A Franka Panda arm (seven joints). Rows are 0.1 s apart.
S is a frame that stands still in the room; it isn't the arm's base.
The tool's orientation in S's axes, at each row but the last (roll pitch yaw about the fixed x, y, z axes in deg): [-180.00 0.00 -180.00]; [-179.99 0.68 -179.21]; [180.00 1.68 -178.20]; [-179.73 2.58 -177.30]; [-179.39 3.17 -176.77]
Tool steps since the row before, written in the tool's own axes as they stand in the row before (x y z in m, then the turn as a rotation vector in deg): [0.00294 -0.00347 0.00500 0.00 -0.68 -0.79]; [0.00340 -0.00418 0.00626 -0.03 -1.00 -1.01]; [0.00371 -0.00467 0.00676 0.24 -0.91 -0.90]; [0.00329 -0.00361 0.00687 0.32 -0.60 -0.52]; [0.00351 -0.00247 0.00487 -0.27 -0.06 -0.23]
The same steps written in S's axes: [-0.00294 -0.00347 -0.00500 0.00 -0.68 0.79]; [-0.00327 -0.00423 -0.00630 0.03 -1.00 1.01]; [-0.00336 -0.00478 -0.00687 -0.24 -0.92 0.89]; [-0.00280 -0.00378 -0.00699 -0.31 -0.61 0.51]; [-0.00309 -0.00270 -0.00503 0.26 -0.04 0.25]
